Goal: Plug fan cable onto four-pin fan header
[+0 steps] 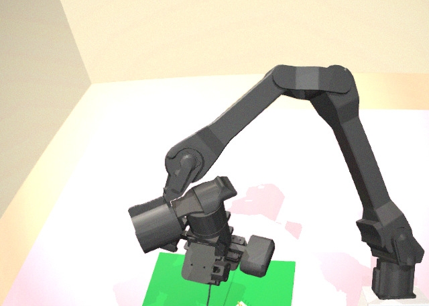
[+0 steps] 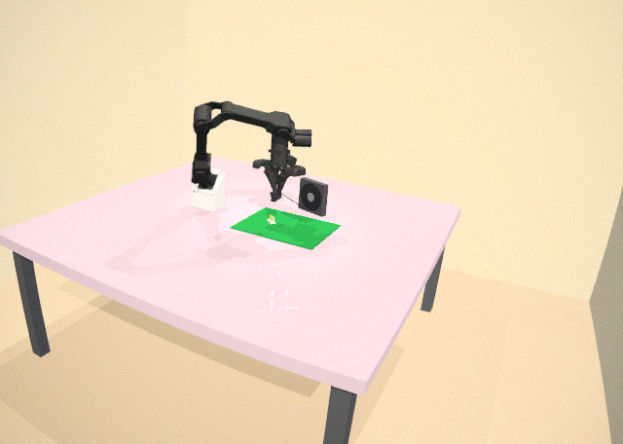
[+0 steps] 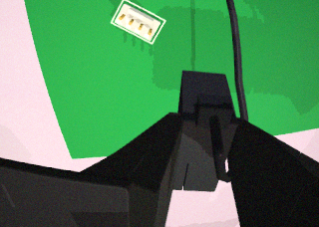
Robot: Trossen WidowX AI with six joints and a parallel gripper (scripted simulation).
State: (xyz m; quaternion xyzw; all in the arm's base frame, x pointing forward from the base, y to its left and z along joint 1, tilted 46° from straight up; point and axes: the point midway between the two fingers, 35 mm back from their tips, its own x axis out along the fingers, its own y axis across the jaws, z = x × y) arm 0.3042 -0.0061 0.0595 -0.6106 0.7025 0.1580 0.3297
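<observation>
Right now the green board is 140 mm below my gripper tip, 30 mm ahead of it and 20 mm to the left of it. The rest, counted from my gripper tip: black fan (210 mm to the left, 60 mm below, 50 mm ahead); pale fan header (120 mm below, 30 mm to the left, 30 mm behind); dark fan plug (10 mm to the right, 10 mm below).
</observation>
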